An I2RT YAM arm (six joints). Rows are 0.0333 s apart.
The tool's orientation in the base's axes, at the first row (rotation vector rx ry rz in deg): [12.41, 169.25, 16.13]
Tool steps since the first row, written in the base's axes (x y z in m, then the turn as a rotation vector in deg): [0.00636, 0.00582, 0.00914, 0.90, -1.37, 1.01]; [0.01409, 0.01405, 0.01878, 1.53, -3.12, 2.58]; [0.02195, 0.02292, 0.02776, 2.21, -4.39, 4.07]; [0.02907, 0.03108, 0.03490, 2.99, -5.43, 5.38]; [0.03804, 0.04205, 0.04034, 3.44, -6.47, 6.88]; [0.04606, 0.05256, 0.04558, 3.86, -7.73, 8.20]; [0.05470, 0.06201, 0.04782, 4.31, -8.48, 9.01]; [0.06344, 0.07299, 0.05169, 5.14, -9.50, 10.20]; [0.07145, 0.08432, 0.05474, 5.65, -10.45, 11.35]
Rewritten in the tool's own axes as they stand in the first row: [-0.00666, 0.00828, -0.00670, -1.25, -1.02, -1.06]; [-0.01434, 0.01918, -0.01323, -2.38, -2.32, -2.77]; [-0.02195, 0.03059, -0.01897, -3.47, -3.17, -4.31]; [-0.02867, 0.04085, -0.02320, -4.59, -3.83, -5.63]; [-0.03650, 0.05374, -0.02495, -5.42, -4.48, -7.18]; [-0.04344, 0.06602, -0.02676, -6.23, -5.39, -8.60]; [-0.05070, 0.07675, -0.02575, -6.91, -5.90, -9.44]; [-0.05806, 0.08931, -0.02602, -8.06, -6.55, -10.62]; [-0.06454, 0.10194, -0.02557, -8.89, -7.18, -11.81]
